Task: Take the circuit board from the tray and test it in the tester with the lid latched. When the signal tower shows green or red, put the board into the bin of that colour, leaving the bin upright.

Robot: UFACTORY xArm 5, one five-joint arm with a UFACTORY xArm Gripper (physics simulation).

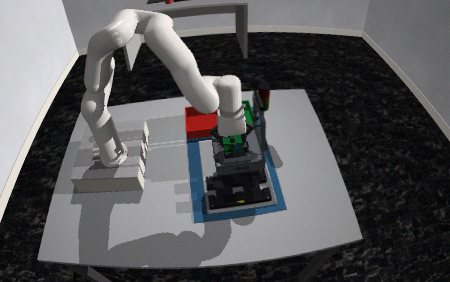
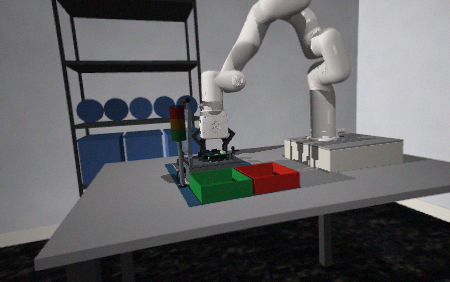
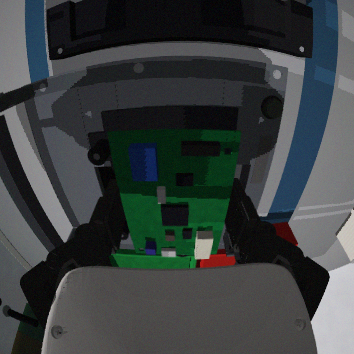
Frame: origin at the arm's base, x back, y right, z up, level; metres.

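Seen in the pictures: gripper, fingertip midpoint: (image 1: 232,144) (image 3: 174,194); arm's base, origin of the base link: (image 1: 114,155) (image 2: 323,138).
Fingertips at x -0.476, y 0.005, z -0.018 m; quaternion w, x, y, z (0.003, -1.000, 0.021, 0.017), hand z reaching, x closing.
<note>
Pixels of each thing's top centre, then the offset from my fingertips to it. "spot": a spot on its surface instead. Level surfaces: height alone.
- green circuit board, middle of its top: (image 3: 174,219) (image 2: 213,150) (image 1: 232,139) dx +0.000, dy -0.003, dz +0.021 m
- grey tester, surface spot: (image 3: 195,92) spot: dx +0.015, dy +0.068, dz -0.009 m
- signal tower, surface spot: (image 2: 177,123) spot: dx -0.142, dy -0.119, dz +0.135 m
- green bin, middle of its top: (image 3: 147,279) (image 2: 218,176) (image 1: 236,112) dx -0.049, dy -0.198, dz -0.022 m
- red bin, middle of its top: (image 3: 240,276) (image 2: 264,169) (image 1: 201,116) dx +0.101, dy -0.199, dz -0.022 m
- Blue mat, its level: dz -0.067 m
- thin post, surface spot: (image 2: 189,142) spot: dx -0.101, dy -0.072, dz +0.068 m
My gripper (image 1: 233,136) (image 2: 215,152) (image 3: 174,194) points down over the tester and is shut on the green circuit board (image 1: 234,146) (image 2: 217,156) (image 3: 210,167), one finger at each long side. The board lies level at the grey tester (image 1: 240,164) (image 3: 195,92); whether it rests fully in its seat cannot be told. What appears to be the raised lid (image 1: 262,131) stands upright at the tester's side. The black tray (image 1: 237,194) (image 3: 185,46) shows no board on it. The signal tower (image 1: 264,97) (image 2: 177,123) shows no clearly lit lamp.
The green bin (image 1: 247,106) (image 2: 222,191) (image 3: 150,261) and red bin (image 1: 201,124) (image 2: 277,182) (image 3: 285,233) stand upright, side by side, beyond the tester. Blue mat (image 1: 196,172) (image 3: 312,110) borders the station. A thin post (image 2: 189,142) rises beside the signal tower.
</note>
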